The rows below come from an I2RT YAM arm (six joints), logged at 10 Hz.
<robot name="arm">
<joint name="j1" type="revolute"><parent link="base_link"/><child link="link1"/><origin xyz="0.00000 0.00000 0.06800" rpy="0.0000 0.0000 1.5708"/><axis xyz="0 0 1"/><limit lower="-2.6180" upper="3.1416"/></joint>
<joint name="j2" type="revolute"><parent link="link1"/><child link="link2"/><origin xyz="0.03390 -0.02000 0.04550" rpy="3.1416 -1.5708 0.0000"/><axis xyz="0 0 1"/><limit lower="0.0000" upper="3.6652"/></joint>
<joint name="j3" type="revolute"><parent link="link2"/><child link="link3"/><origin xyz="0.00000 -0.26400 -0.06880" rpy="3.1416 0.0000 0.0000"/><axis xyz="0 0 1"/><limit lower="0.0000" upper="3.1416"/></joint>
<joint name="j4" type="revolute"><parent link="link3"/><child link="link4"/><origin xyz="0.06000 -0.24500 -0.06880" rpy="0.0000 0.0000 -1.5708"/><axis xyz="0 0 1"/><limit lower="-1.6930" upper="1.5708"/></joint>
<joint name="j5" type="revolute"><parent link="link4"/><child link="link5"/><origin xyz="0.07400 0.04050 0.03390" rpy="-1.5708 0.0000 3.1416"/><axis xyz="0 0 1"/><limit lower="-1.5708" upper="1.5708"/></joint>
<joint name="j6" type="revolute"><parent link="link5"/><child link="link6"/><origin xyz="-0.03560 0.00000 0.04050" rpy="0.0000 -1.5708 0.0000"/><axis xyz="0 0 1"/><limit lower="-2.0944" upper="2.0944"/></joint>
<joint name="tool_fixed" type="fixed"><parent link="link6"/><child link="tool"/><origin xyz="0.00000 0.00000 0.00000" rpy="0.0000 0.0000 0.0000"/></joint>
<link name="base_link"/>
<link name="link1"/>
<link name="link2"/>
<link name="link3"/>
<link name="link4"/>
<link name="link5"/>
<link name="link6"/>
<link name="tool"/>
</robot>
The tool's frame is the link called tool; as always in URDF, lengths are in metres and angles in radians.
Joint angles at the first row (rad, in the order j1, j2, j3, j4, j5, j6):
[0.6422, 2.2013, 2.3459, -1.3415, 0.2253, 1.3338]
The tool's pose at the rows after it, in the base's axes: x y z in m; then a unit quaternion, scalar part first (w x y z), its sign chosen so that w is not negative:
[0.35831 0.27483 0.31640 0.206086 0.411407 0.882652 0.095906]
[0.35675 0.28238 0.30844 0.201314 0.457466 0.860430 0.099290]
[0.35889 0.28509 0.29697 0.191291 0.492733 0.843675 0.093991]
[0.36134 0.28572 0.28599 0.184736 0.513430 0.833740 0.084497]
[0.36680 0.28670 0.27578 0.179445 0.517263 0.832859 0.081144]
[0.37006 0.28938 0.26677 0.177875 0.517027 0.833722 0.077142]
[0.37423 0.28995 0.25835 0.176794 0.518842 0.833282 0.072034]
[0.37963 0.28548 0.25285 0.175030 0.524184 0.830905 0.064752]
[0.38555 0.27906 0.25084 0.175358 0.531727 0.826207 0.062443]
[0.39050 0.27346 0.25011 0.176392 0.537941 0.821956 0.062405]
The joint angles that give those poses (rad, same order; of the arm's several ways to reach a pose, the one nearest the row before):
[0.6762, 2.2116, 2.3459, -1.3376, 0.2810, 1.4959]
[0.6922, 2.2276, 2.3413, -1.3346, 0.2935, 1.6173]
[0.6937, 2.2467, 2.3299, -1.3350, 0.2928, 1.7035]
[0.6914, 2.2612, 2.3127, -1.3331, 0.2935, 1.7523]
[0.6849, 2.2815, 2.3067, -1.3167, 0.2852, 1.7561]
[0.6849, 2.3001, 2.3028, -1.3029, 0.2848, 1.7561]
[0.6804, 2.3180, 2.3005, -1.2926, 0.2855, 1.7565]
[0.6659, 2.3299, 2.3001, -1.2934, 0.2851, 1.7557]
[0.6476, 2.3344, 2.3001, -1.2903, 0.2852, 1.7557]
[0.6319, 2.3364, 2.3002, -1.2854, 0.2852, 1.7550]

